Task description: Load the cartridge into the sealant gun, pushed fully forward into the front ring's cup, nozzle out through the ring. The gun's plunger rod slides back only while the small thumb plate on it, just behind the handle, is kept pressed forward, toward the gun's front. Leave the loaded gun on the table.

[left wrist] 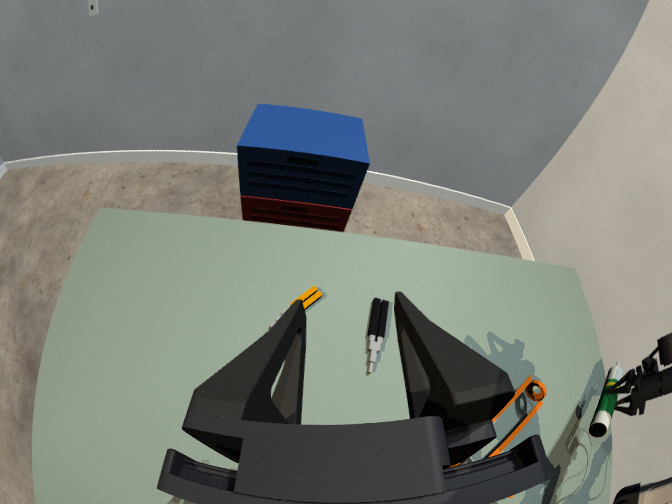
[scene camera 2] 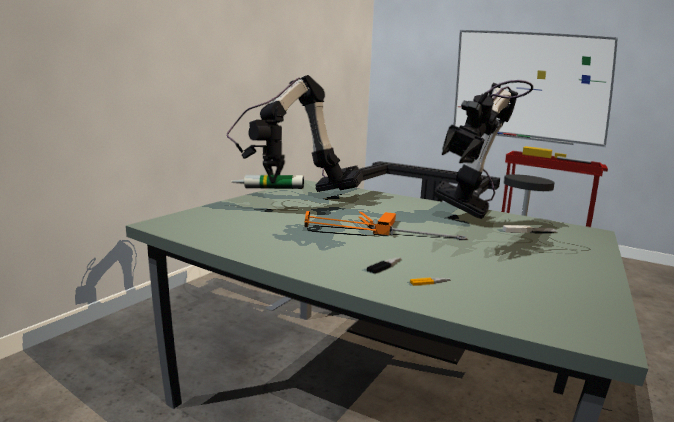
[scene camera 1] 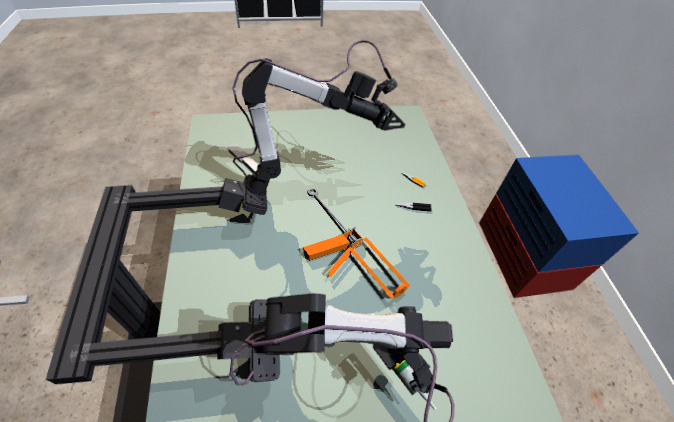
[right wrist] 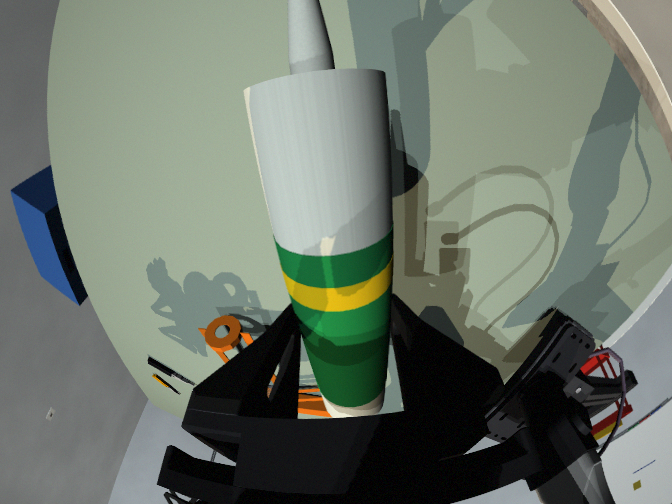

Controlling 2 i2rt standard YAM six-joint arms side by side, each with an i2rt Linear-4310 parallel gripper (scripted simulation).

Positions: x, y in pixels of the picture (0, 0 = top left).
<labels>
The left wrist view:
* my left gripper: 349, 304
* my right gripper: 608, 398
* orange sealant gun: 528, 384
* cartridge: 601, 419
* black-handled tool: 374, 347
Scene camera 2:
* my left gripper: 451, 157
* orange sealant gun: 383, 226
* cartridge: 251, 181
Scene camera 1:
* my left gripper: 402, 123
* my right gripper: 392, 353
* orange sealant gun: 338, 243
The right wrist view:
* my right gripper: 343, 307
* orange sealant gun: 220, 345
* cartridge: 321, 139
</labels>
